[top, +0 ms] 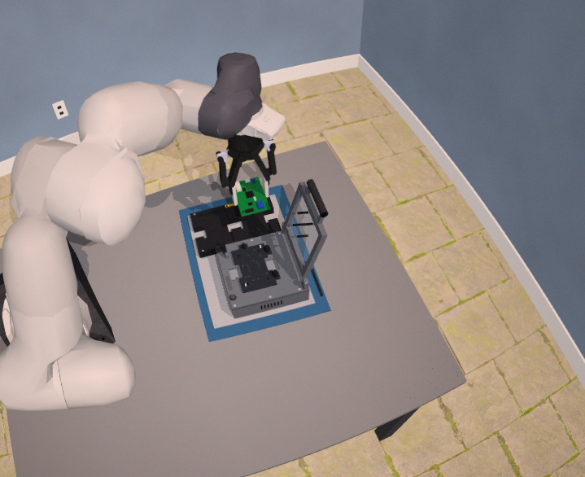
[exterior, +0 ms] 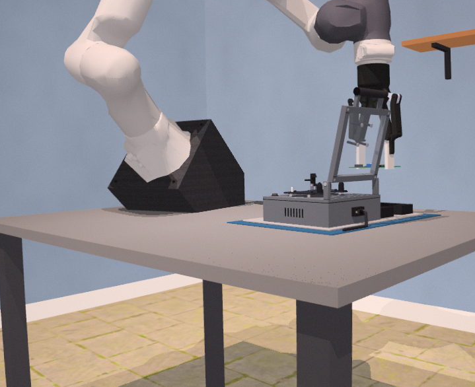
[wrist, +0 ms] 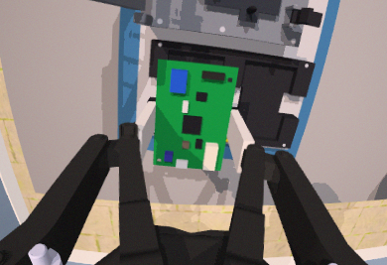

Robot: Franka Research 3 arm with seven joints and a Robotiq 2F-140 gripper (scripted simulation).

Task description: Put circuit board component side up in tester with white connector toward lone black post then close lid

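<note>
Right now the green circuit board is 20 mm below my hand. From my hand the other things lie so: black nest 160 mm to the right, 70 mm below, 50 mm behind; then tester lid 180 mm to the right, 70 mm ahead, 40 mm above.
</note>
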